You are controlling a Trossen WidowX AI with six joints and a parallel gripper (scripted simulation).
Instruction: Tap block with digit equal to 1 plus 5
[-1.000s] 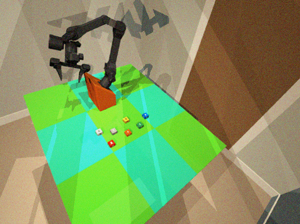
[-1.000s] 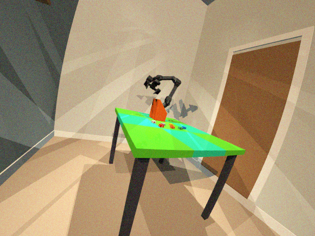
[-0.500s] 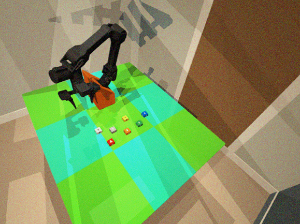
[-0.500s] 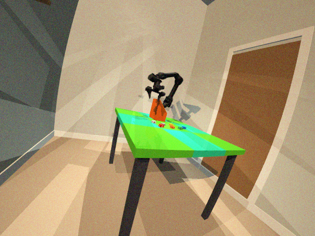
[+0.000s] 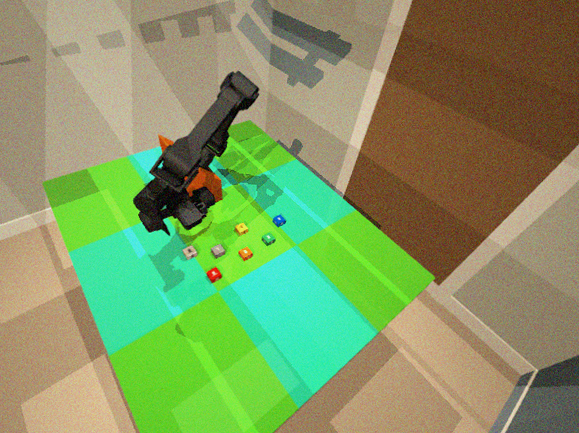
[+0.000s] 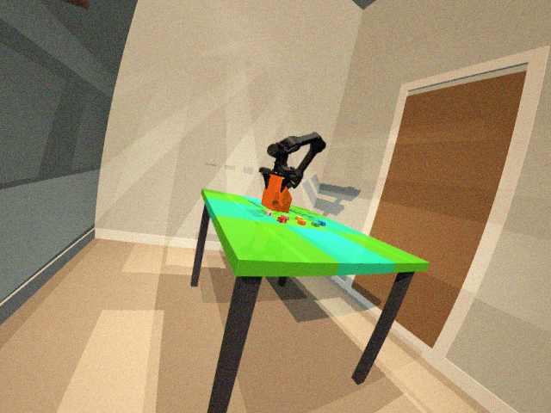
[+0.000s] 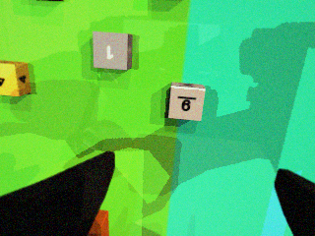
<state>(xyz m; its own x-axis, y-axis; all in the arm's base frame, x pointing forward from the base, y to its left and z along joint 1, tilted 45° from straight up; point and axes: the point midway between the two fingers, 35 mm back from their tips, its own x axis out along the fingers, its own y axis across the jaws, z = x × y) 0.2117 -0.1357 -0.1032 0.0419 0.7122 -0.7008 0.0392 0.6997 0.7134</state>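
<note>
The red block is 12 cm ahead of my gripper tip, 2 cm to the left of it and 12 cm below it. Also, from my gripper tip: grey block: 5 cm ahead, 7 cm to the left, 12 cm below; orange block: 11 cm ahead, 14 cm to the left, 12 cm below; white block: 12 cm below.
</note>
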